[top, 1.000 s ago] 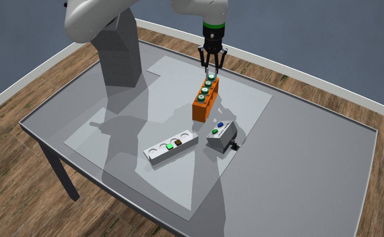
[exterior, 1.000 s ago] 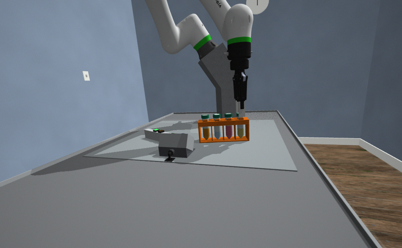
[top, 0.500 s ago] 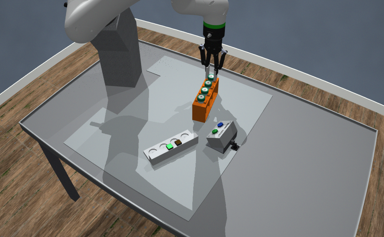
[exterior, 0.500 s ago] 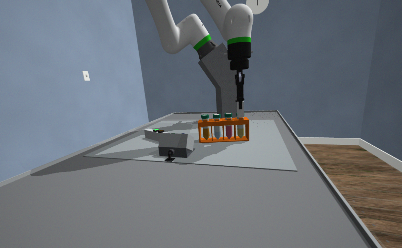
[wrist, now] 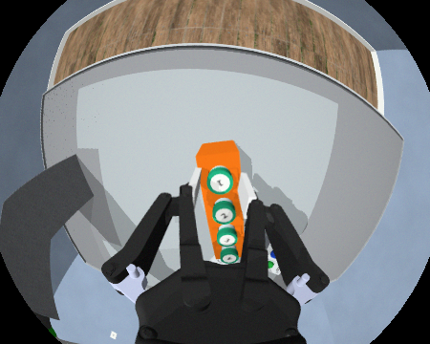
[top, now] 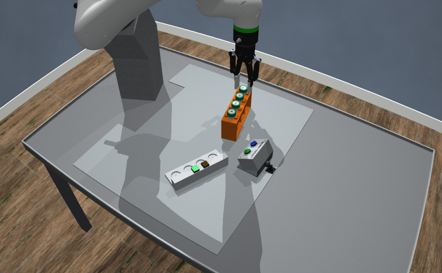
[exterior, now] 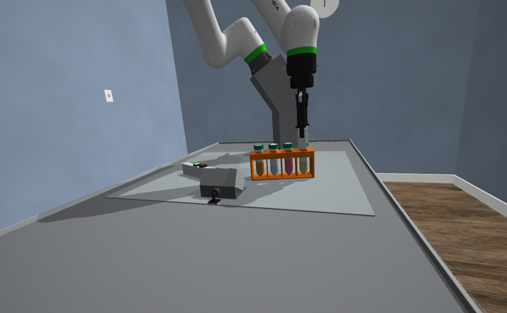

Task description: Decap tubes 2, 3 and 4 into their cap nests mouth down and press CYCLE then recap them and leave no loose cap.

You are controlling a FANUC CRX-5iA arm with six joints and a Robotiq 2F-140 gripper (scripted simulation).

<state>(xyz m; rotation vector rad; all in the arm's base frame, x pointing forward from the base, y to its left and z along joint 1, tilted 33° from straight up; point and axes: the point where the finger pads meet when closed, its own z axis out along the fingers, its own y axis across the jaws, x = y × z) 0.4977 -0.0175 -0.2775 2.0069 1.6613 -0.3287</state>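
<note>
Now: hand 280 mm to the left of the green key, 110 mm short of it and 70 mm above it. Also, from my hand: grey key box (260 mm to the right, 130 mm ahead, 90 mm below); tube (160 mm to the right, 90 mm below); blue key (240 mm to the right, 120 mm ahead, 70 mm below).
</note>
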